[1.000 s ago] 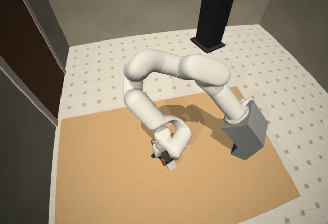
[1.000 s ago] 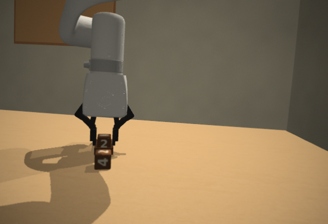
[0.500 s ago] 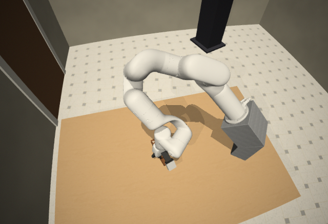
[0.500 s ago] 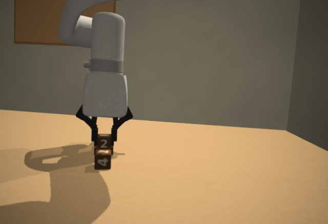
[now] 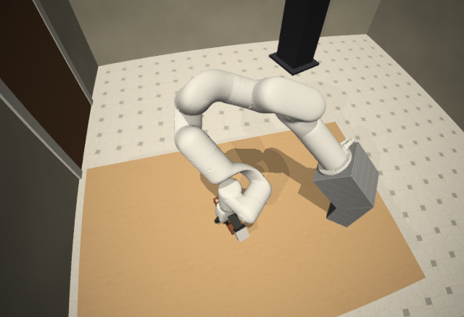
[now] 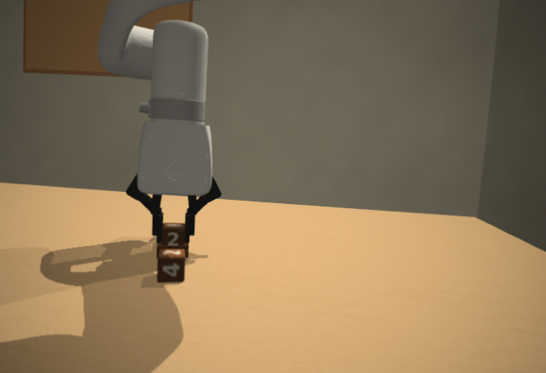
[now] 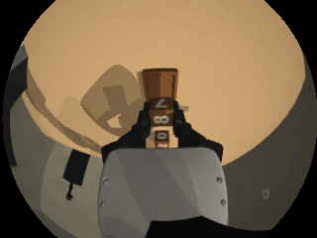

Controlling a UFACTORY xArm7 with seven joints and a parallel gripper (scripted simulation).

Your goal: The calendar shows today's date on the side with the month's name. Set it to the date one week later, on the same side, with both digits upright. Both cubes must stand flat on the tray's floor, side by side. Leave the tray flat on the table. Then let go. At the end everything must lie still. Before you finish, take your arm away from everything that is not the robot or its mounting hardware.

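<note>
Now: the brown tray 2 cm to the left of my hand and 3 cm below it.
</note>
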